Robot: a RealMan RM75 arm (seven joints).
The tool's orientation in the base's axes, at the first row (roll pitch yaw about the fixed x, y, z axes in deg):
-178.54, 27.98, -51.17
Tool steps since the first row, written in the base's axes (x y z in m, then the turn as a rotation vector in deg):
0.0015, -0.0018, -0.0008, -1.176, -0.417, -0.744
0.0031, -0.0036, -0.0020, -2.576, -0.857, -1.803
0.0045, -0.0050, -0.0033, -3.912, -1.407, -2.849
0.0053, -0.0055, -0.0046, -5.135, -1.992, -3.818
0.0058, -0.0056, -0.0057, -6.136, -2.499, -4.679
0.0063, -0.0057, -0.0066, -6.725, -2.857, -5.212
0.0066, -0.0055, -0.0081, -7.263, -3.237, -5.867
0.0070, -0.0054, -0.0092, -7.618, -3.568, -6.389
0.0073, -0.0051, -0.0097, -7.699, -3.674, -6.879
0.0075, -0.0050, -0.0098, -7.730, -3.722, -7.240
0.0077, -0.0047, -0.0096, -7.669, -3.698, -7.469
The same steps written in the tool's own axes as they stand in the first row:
0.0024, 0.0000, -0.0004, -0.015, 1.199, 0.820
0.0051, -0.0002, -0.0005, 0.009, 2.595, 1.971
0.0075, -0.0004, -0.0002, 0.138, 4.009, 3.051
0.0089, -0.0007, 0.0005, 0.318, 5.353, 4.019
0.0097, -0.0010, 0.0013, 0.517, 6.473, 4.860
0.0105, -0.0013, 0.0019, 0.687, 7.169, 5.356
0.0112, -0.0016, 0.0032, 0.958, 7.841, 5.937
0.0119, -0.0020, 0.0041, 1.234, 8.337, 6.369
0.0121, -0.0024, 0.0046, 1.492, 8.477, 6.783
0.0122, -0.0026, 0.0047, 1.677, 8.539, 7.092
0.0120, -0.0029, 0.0046, 1.802, 8.481, 7.287

